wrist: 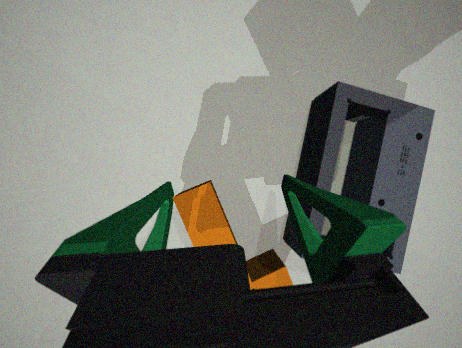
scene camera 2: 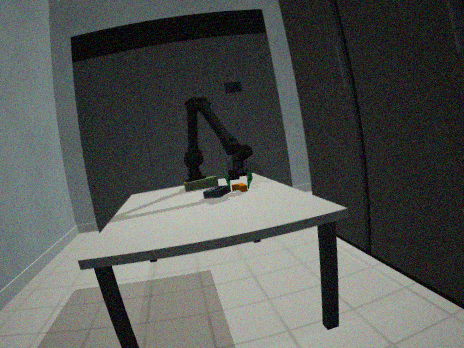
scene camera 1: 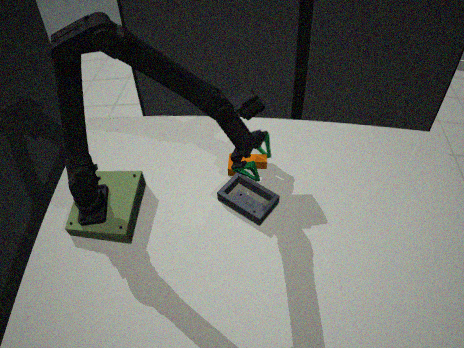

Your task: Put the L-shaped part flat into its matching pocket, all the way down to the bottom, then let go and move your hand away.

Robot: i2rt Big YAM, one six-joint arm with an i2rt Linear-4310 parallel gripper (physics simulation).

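Seen in the pictures: gripper, fingertip midpoint: (wrist: 228, 183) (scene camera 2: 238, 189) (scene camera 1: 263, 169); arm's base, link origin: (scene camera 2: 196, 180) (scene camera 1: 94, 206).
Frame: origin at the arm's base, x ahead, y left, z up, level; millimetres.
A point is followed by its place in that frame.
The orange L-shaped part (scene camera 1: 260, 159) @[x 485, y 112, z -17 mm] (scene camera 2: 242, 188) @[x 502, y 103, z -28 mm] (wrist: 205, 212) @[x 484, y 114, z -16 mm] lies on the table beside the pocket block. In the wrist view the gripper body hides its middle. The dark grey block with the pocket (scene camera 1: 265, 207) @[x 468, y -58, z -10 mm] (scene camera 2: 215, 192) @[x 497, y -41, z -19 mm] (wrist: 404, 165) @[x 425, y -41, z -10 mm] lies flat at an angle; its opening holds no part. My gripper (scene camera 1: 264, 168) @[x 491, y 87, z -31 mm] (scene camera 2: 239, 185) @[x 491, y 87, z -31 mm] (wrist: 228, 183) @[x 491, y 87, z -31 mm] is open, its green fingers low over the table on either side of the orange part. One finger is close to the block and overlaps its edge in the wrist view. How near the fingertips are to the table is hard to tell.
The arm's base stands on a green plate (scene camera 1: 128, 192) @[x 107, y 28, z 9 mm] (scene camera 2: 201, 183) @[x 125, y -3, z -12 mm] at the left of the table in scene camera 1. The white table (scene camera 1: 190, 280) @[x 257, y -223, z -46 mm] (scene camera 2: 215, 225) @[x 980, y -213, z -46 mm] carries shadows of the arm. A dark wall panel (scene camera 1: 370, 65) stands behind it.
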